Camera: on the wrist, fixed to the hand. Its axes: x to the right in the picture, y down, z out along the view.
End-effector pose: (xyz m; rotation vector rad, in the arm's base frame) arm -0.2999 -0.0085 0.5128 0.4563 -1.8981 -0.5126
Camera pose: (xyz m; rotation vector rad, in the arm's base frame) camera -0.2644 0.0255 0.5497 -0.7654 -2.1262 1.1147
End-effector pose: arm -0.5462 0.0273 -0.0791 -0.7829 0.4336 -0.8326
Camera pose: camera -0.5508 0.0308 -0.1403 0.1488 0.2651 0.6039
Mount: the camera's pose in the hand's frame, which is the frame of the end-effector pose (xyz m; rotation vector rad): -0.0027 0.0458 -0.0409 0.6693 -0.3759 1.5272
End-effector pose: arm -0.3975 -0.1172 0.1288 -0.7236 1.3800 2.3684
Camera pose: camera -0.4069 -0.1753 0.1464 -0.9035 -1.8679 -1.4445
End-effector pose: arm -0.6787 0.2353 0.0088 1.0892 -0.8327 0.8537
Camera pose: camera -0.7148 0.2847 0.0141 -1.0505 1.7953 -2.3293
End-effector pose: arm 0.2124 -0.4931 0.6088 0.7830 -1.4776 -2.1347
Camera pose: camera 0.2427 -0.5356 0.6412 -0.5794 -1.9513 -0.6098
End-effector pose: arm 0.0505 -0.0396 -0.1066 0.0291 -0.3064 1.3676
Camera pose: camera 0.0139 -0.0246 -0.1537 0.7426 -0.1294 2.9459
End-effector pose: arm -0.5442 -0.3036 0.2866 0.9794 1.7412 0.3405
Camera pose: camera -0.5598 -0.2678 0.3341 2.5594 0.4261 0.4539
